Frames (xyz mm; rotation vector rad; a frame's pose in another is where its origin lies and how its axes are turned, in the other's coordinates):
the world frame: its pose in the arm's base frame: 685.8 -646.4 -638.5 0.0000 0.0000 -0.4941
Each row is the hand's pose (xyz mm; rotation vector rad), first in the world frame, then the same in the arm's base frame.
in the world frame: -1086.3 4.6 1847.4 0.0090 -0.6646 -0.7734
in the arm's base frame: -268.4 -127.2 1208.9 -0.1605 -0.6749 -1.2481
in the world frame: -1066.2 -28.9 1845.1 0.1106 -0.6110 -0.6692
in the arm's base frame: -266.6 -166.2 1206.6 -0.0438 -0.6436 -1.1465
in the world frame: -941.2 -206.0 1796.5 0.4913 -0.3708 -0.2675
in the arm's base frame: -240.5 -381.4 1158.0 0.3939 -0.4899 -0.7455
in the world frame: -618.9 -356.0 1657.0 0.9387 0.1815 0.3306
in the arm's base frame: -27.9 -666.3 1018.5 0.9505 -0.0533 -0.1255
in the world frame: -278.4 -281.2 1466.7 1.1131 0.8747 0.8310
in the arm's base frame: 307.3 -761.9 828.2 1.2589 0.5607 0.4203
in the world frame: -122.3 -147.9 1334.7 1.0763 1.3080 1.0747
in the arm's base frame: 508.0 -718.6 696.2 1.3113 0.9666 0.7013
